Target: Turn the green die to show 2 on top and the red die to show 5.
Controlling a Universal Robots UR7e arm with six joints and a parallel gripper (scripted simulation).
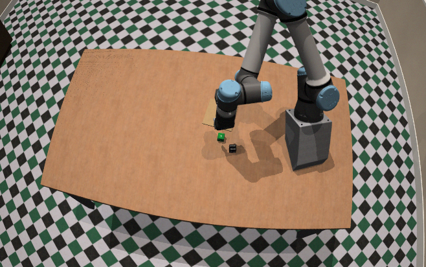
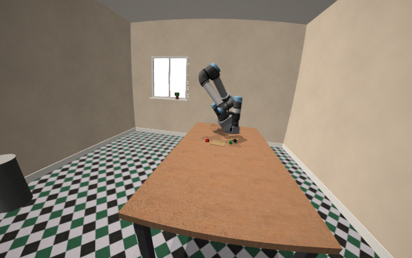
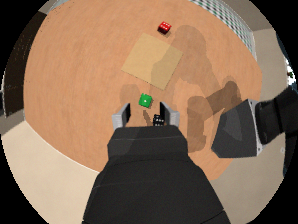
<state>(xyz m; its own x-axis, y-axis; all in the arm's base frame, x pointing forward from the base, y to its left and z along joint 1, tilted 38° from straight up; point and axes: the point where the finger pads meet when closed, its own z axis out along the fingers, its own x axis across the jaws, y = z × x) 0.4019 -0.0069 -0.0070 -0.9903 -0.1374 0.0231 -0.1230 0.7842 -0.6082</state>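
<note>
Right now my hand is 13 cm above the green die. Also, from my hand: black die 13 cm below, 6 cm to the left, 5 cm behind; tan mat 14 cm below, 12 cm to the right, 2 cm behind; red die 23 cm to the right, 13 cm below, 4 cm behind.
</note>
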